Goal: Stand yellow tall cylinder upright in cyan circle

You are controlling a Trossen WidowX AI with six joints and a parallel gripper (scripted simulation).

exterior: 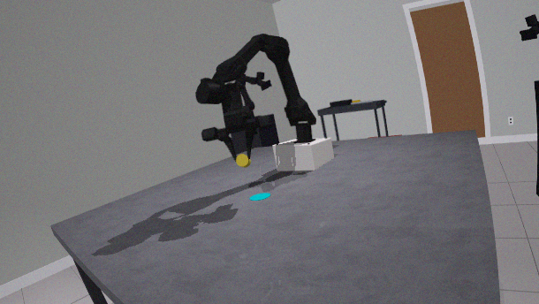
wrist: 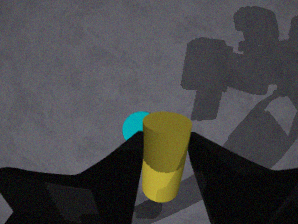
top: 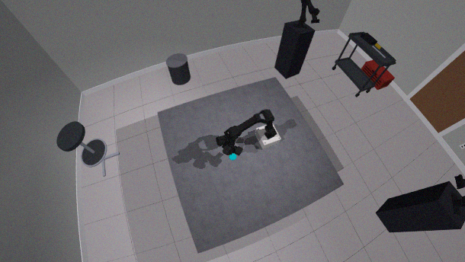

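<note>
The cyan circle is 4 cm behind my gripper tip and 12 cm below it. Also, from my gripper tip: yellow tall cylinder (2 cm behind, 1 cm to the right, 1 cm below).
</note>
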